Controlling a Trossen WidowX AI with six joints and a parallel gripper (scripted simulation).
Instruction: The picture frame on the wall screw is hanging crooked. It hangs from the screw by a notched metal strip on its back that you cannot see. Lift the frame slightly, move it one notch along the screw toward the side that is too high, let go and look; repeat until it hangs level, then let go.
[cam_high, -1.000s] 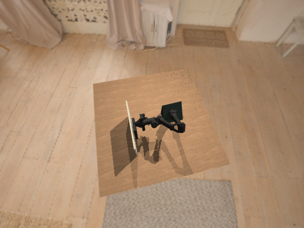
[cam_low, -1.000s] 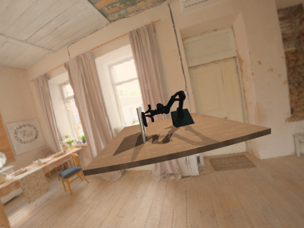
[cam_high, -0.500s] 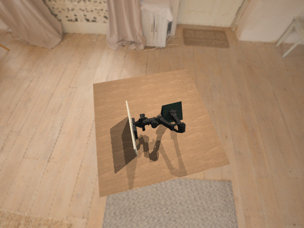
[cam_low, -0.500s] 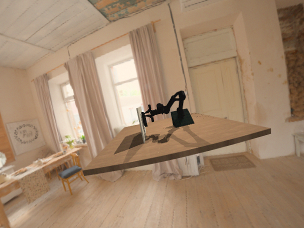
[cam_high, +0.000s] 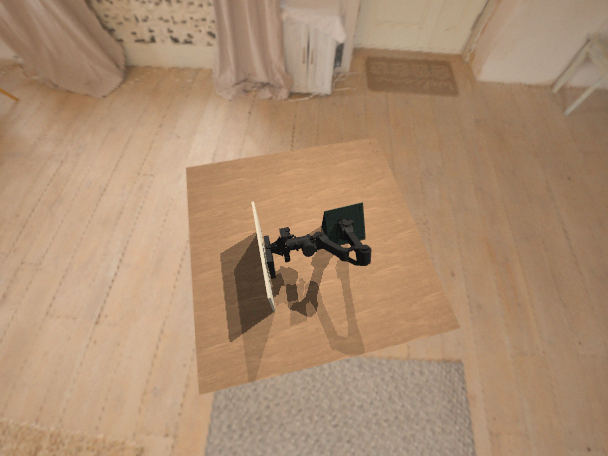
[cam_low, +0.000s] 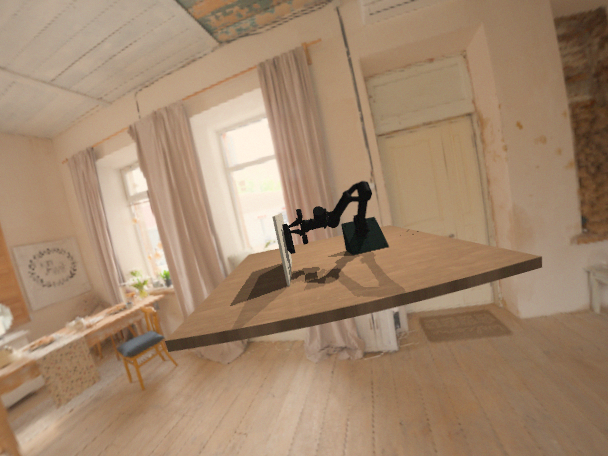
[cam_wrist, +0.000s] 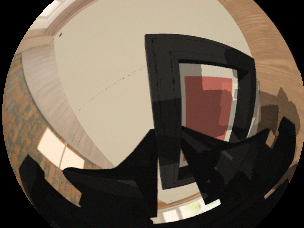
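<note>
Now: the picture frame 20 mm to the left of my gripper tip and 50 mm below it. Also, from my gripper tip: wall panel: 20 mm ahead, 20 mm to the left, 60 mm below.
</note>
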